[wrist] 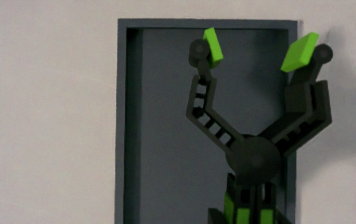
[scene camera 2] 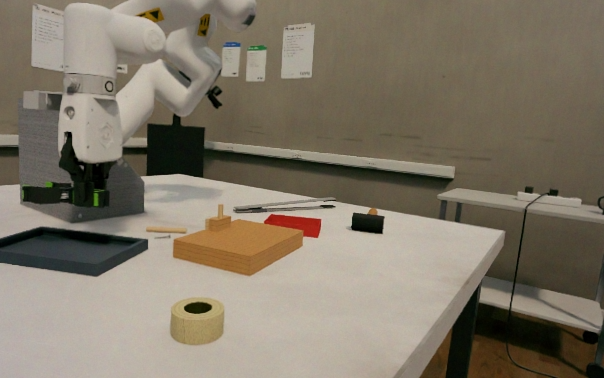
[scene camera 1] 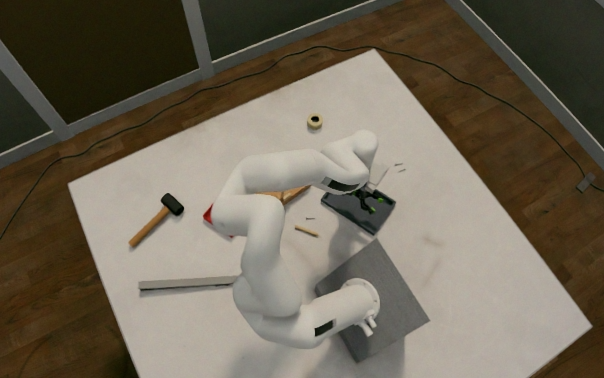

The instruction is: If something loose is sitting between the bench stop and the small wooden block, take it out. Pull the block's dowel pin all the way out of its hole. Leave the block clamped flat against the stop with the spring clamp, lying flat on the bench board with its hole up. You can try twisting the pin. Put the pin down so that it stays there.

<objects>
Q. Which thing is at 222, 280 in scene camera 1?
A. A steel ruler.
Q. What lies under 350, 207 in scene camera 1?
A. A dark tray.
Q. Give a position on a red tray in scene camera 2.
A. At 311, 226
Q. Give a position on a tape roll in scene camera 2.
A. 191, 328
</objects>
